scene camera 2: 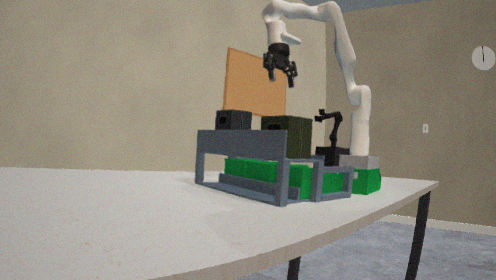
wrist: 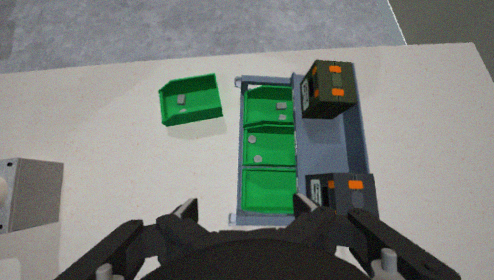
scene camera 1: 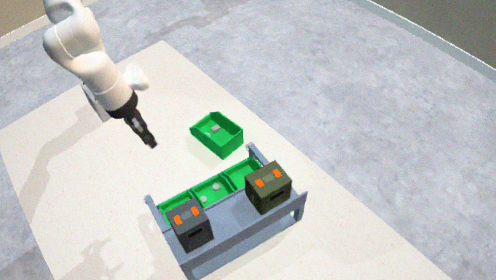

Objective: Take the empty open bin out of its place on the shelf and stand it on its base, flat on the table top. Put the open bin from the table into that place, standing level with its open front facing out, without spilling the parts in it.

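Frame: origin at the arm's base, x ahead, y left, z up, level; millimetres.
Seen in the pictures: gripper, fingertip midpoint: (scene camera 2: 282, 84) (wrist: 246, 206) (scene camera 1: 146, 134); arm's base, origin of the base link: (scene camera 2: 358, 155).
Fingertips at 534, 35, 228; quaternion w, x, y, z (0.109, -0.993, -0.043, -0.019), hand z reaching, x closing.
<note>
Offsets run from my fingertips to a thing's top centre, as dx, dy, dz. "pt": to the spot under its first point.
The empty green bin @(pt +15, +3, -323) (scene camera 1: 175, 203) (wrist: 270, 190) sits in the shelf's lower row, at the end by the dark grey case, which partly hides it in scene camera 1. The grey-blue shelf @(pt +208, +97, -233) (scene camera 1: 230, 225) (scene camera 2: 240, 142) (wrist: 322, 147) stands on the table. The other green bin @(pt -66, +232, -273) (scene camera 1: 225, 145) (scene camera 2: 366, 181) (wrist: 195, 115) stands upright on the table beyond the opposite end of the row, apart from the shelf, with small grey parts inside. My gripper (scene camera 1: 152, 145) (scene camera 2: 281, 82) (wrist: 246, 206) is open and empty, high above the table. In the wrist view the empty bin shows between and beyond its fingertips.
A middle bin @(pt +51, +129, -326) (scene camera 1: 216, 194) (wrist: 270, 150) and a far bin @(pt +28, +242, -326) (scene camera 1: 243, 173) (wrist: 262, 107) in the row hold grey parts. A dark grey case @(+185, -1, -111) (scene camera 1: 192, 230) (scene camera 2: 233, 120) (wrist: 345, 200) and an olive case @(+186, +230, -136) (scene camera 1: 268, 187) (scene camera 2: 295, 135) (wrist: 332, 95) stand on the shelf top.
</note>
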